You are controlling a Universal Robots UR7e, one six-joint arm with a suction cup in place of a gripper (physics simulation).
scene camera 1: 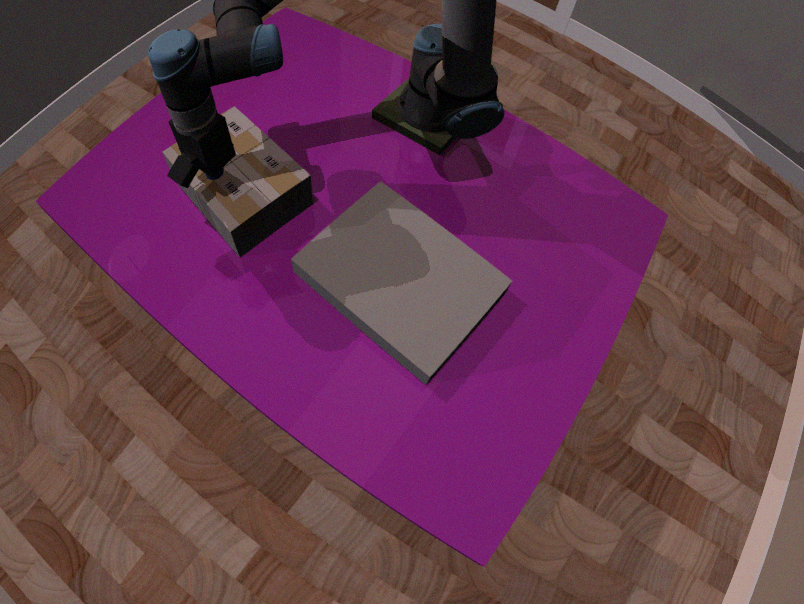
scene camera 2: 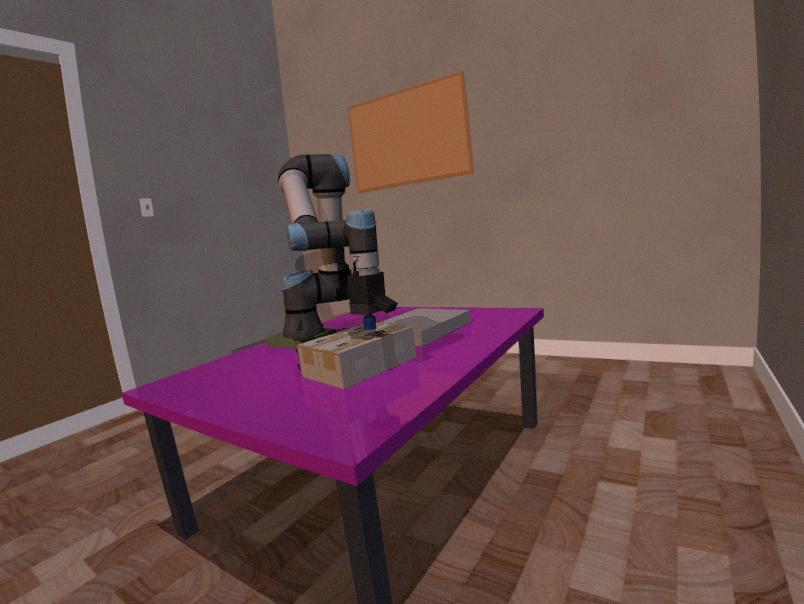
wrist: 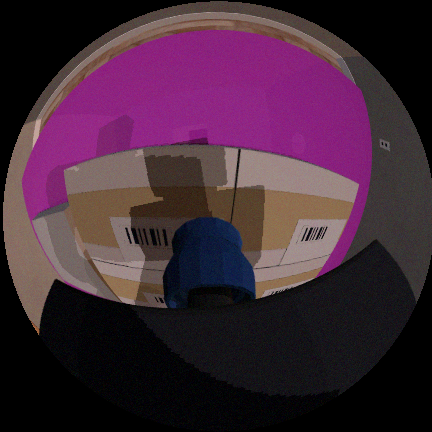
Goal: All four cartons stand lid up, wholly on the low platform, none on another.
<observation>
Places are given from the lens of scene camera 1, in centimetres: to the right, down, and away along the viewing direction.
low grey platform (scene camera 1: 415,289): 2, -2, 89
</observation>
